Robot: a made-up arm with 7 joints. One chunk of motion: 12 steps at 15 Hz.
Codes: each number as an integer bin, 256 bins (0 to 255) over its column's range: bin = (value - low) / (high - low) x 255, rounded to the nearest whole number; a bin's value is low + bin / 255 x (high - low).
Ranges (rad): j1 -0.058..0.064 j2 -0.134..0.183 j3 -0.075..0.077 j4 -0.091..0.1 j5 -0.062..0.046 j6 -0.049..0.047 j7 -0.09..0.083
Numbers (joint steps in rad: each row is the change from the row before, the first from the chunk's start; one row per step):
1: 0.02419 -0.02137 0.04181 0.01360 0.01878 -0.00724 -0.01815
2: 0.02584 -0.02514 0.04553 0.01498 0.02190 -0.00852 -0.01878
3: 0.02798 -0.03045 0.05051 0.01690 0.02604 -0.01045 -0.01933
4: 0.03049 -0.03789 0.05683 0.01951 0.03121 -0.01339 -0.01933
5: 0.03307 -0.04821 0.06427 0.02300 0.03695 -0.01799 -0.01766
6: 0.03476 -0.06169 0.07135 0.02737 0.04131 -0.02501 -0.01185
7: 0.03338 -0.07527 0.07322 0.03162 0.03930 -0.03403 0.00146
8: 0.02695 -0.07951 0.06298 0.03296 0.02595 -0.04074 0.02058
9: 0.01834 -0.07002 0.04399 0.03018 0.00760 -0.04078 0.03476
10: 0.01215 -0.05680 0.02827 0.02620 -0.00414 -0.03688 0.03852
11: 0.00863 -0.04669 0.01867 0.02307 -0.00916 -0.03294 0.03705
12: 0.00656 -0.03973 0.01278 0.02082 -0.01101 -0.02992 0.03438
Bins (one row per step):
1: 172 91 196 140 191 111 106
2: 175 88 202 141 198 108 105
3: 180 83 211 144 208 102 104
4: 185 77 221 148 220 95 104
5: 190 69 234 152 234 82 107
6: 194 58 246 158 244 64 115
7: 191 47 249 164 239 40 135
8: 178 44 231 165 208 22 163
9: 160 51 200 162 164 22 184
10: 147 62 173 156 137 32 189
11: 139 70 157 152 125 43 187
12: 135 76 147 149 120 51 183

